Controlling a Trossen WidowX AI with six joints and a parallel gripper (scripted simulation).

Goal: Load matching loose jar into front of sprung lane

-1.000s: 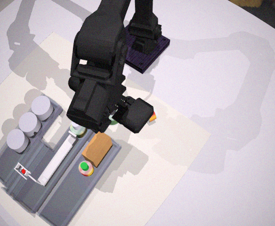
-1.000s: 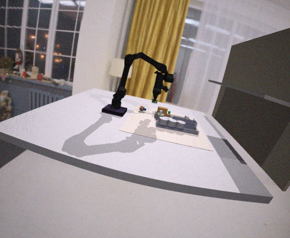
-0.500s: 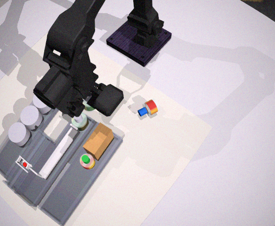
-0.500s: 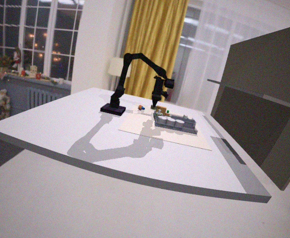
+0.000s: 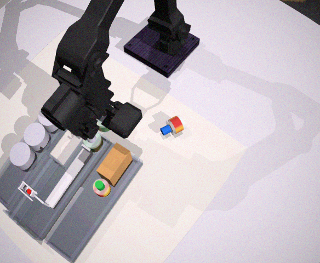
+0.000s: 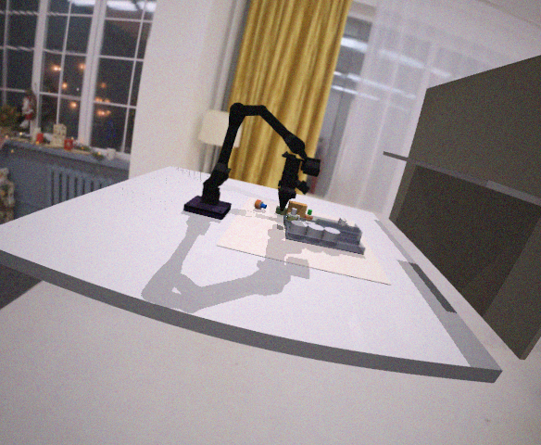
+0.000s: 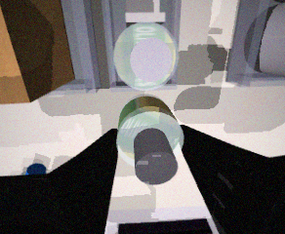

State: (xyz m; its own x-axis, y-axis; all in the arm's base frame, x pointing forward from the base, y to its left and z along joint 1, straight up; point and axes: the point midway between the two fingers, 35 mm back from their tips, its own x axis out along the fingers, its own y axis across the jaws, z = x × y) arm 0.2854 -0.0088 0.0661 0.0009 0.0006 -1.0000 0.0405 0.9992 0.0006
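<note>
Right now my gripper tip is 7 cm short of the orange box, 8 cm to the right of it and 2 cm above it. The rest, counted from my gripper tip: red mark (24 cm ahead, 5 cm to the right, 2 cm above); grey rack (20 cm ahead, 3 cm to the right, 4 cm below).
</note>
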